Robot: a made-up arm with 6 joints. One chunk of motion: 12 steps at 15 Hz.
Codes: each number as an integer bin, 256 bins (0 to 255) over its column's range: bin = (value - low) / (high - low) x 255, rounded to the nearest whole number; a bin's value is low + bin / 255 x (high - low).
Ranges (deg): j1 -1.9..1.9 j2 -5.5..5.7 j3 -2..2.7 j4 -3.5..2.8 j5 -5.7..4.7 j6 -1.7..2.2
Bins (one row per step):
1: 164 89 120 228 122 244
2: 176 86 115 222 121 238
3: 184 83 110 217 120 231
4: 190 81 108 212 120 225
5: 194 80 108 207 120 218
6: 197 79 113 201 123 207
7: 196 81 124 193 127 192
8: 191 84 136 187 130 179
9: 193 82 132 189 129 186
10: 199 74 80 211 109 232
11: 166 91 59 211 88 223
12: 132 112 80 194 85 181
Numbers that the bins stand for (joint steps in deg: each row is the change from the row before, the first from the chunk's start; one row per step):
1: 0.544 -1.591 0.212 2.133 -0.724 2.032
2: 0.723 -1.723 0.120 1.985 -0.765 1.940
3: 0.842 -1.855 0.027 1.861 -0.806 1.833
4: 0.931 -1.942 -0.009 1.738 -0.806 1.741
5: 0.991 -1.986 -0.009 1.614 -0.806 1.634
6: 1.036 -2.030 0.083 1.466 -0.684 1.466
7: 1.021 -1.942 0.285 1.268 -0.520 1.236
8: 0.946 -1.811 0.507 1.120 -0.398 1.038
9: 0.976 -1.898 0.433 1.169 -0.439 1.145
10: 1.065 -2.250 -0.525 1.713 -1.255 1.848
11: 0.574 -1.503 -0.913 1.713 -2.111 1.711
12: 0.067 -0.581 -0.525 1.293 -2.233 1.068

